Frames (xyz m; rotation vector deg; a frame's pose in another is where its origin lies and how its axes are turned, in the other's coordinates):
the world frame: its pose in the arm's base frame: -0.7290 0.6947 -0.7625 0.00 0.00 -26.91
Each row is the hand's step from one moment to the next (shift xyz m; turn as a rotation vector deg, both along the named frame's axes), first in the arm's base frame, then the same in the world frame.
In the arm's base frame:
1: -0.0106 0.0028 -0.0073 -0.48 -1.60 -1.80
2: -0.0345 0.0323 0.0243 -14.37 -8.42 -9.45
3: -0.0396 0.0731 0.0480 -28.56 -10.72 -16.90
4: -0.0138 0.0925 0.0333 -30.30 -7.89 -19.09
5: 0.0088 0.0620 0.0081 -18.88 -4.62 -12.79
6: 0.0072 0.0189 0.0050 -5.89 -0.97 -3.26
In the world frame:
1: -0.0107 -0.0023 -0.0073 0.30 -1.64 -1.80
2: -0.0454 0.0132 0.0243 -9.00 -14.01 -9.45
3: -0.0684 0.0473 0.0480 -20.62 -22.49 -16.90
4: -0.0542 0.0762 0.0333 -23.45 -20.75 -19.09
5: -0.0202 0.0593 0.0081 -14.74 -12.66 -12.79
6: -0.0021 0.0201 0.0050 -4.81 -3.53 -3.26

